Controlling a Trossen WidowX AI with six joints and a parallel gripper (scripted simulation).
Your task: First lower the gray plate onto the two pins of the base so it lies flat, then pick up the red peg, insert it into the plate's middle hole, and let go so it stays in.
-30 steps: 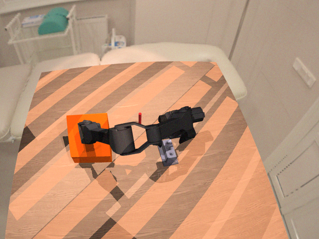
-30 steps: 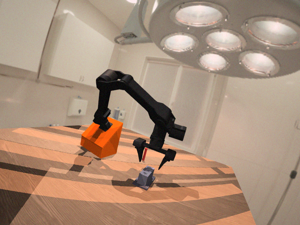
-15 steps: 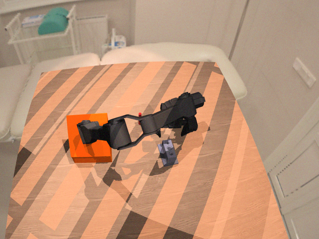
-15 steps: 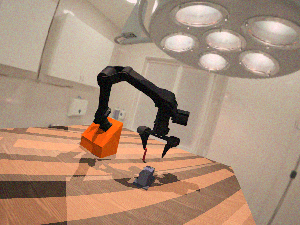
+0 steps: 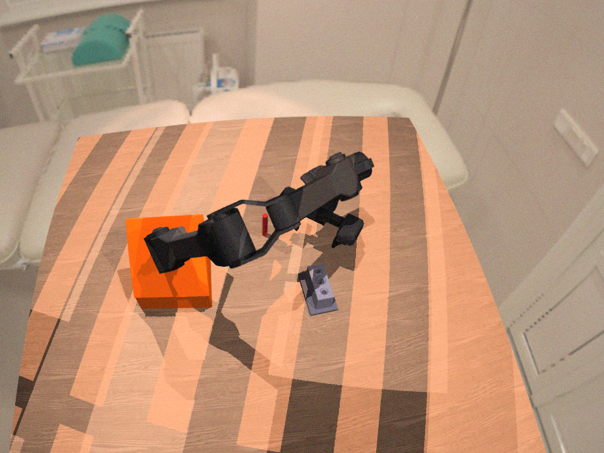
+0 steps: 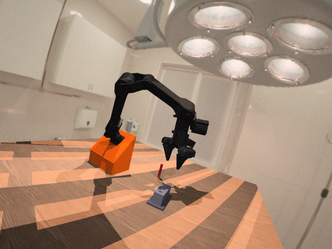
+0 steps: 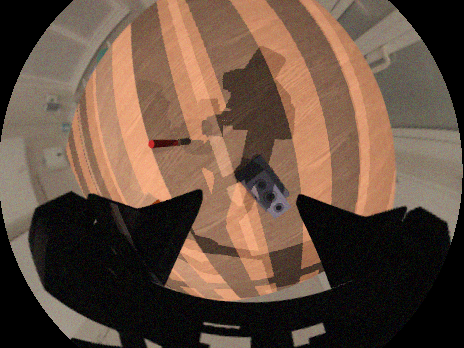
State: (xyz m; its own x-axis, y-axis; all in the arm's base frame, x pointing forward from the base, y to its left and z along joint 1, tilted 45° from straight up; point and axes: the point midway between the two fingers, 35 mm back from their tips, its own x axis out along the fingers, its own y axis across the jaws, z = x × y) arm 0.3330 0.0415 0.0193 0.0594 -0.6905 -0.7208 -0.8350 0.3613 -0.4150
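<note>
Now: gripper tip 12 cm to the right of the red peg, 11 cm past it and 11 cm above it. Round my gripper tip: base (14 cm below, 6 cm to the right, 2 cm ahead); gray plate (10 cm below, 6 cm to the right, 2 cm ahead).
</note>
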